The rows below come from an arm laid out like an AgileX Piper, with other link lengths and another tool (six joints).
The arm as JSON. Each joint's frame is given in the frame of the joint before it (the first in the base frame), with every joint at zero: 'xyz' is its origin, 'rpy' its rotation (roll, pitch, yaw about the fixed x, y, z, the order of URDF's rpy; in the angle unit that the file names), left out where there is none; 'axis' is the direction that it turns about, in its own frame. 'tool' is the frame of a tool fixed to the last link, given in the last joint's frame.
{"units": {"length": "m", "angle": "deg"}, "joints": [
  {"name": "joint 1", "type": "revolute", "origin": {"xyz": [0.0, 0.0, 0.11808]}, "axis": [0.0, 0.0, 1.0]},
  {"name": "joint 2", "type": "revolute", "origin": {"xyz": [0.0, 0.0, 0.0]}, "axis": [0.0, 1.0, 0.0]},
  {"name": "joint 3", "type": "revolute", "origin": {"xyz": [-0.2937, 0.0, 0.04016]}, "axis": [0.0, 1.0, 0.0]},
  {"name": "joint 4", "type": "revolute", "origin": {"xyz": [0.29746, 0.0, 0.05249]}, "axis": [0.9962, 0.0, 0.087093]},
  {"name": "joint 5", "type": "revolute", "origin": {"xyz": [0.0, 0.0, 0.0]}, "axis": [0.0, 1.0, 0.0]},
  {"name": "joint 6", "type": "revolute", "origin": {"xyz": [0.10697, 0.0, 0.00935]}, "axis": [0.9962, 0.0, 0.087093]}
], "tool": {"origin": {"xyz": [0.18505, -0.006, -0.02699], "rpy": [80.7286, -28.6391, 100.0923]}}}
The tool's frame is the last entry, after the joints.
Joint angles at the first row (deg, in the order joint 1, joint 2, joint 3, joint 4, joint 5, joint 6):
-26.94, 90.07, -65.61, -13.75, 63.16, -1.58
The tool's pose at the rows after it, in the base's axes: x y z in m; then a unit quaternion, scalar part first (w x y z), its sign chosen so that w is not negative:
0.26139 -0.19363 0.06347 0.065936 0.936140 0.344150 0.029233
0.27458 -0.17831 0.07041 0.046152 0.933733 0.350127 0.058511
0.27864 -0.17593 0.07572 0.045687 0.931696 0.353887 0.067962
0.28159 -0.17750 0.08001 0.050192 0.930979 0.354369 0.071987
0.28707 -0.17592 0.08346 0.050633 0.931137 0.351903 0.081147
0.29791 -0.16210 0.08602 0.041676 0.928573 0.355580 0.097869
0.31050 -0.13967 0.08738 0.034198 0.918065 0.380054 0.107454
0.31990 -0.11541 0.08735 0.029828 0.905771 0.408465 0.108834
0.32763 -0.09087 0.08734 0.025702 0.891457 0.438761 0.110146
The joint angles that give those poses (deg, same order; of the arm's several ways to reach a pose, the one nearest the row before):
-26.94, 90.01, -68.32, -9.25, 68.21, -3.39
-26.94, 89.83, -70.07, -4.88, 69.28, -5.75
-26.94, 89.39, -70.71, -3.96, 69.59, -6.55
-26.94, 89.23, -71.36, -3.96, 69.71, -6.62
-26.94, 89.23, -72.10, -3.19, 69.71, -6.57
-25.79, 89.23, -72.73, -1.10, 69.77, -6.52
-22.40, 89.20, -73.01, 0.00, 69.77, -6.51
-18.10, 89.20, -73.01, 0.00, 69.81, -5.79
-13.82, 89.20, -73.01, 0.00, 69.81, -5.37

